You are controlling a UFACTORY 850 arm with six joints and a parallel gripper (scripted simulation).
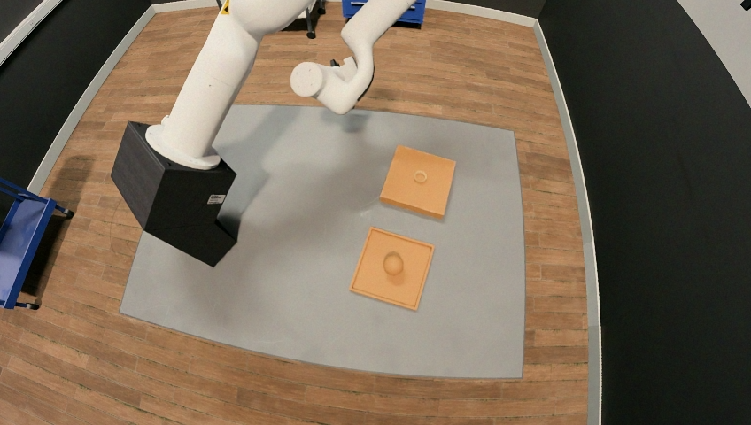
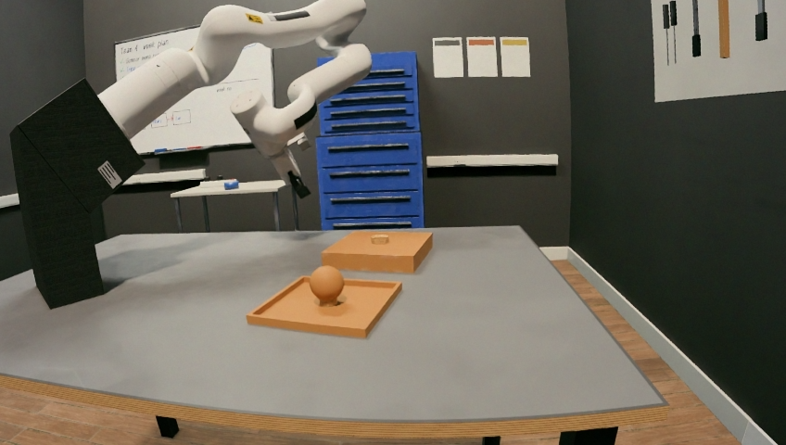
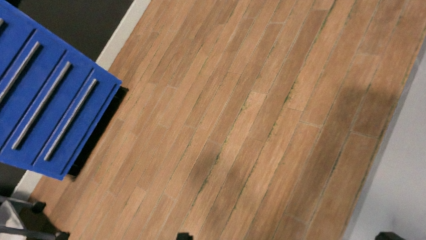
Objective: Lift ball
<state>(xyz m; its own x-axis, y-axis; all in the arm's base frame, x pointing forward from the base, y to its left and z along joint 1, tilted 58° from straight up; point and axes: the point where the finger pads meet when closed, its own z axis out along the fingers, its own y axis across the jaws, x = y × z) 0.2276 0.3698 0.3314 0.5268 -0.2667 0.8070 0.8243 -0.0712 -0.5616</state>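
Now: the orange ball 360 mm ahead of my hand, 430 mm to the right of it and 100 mm below it. The rest, counted from my hand: orange tray (360 mm ahead, 430 mm to the right, 130 mm below); then orange block (320 mm ahead, 160 mm to the right, 110 mm below).
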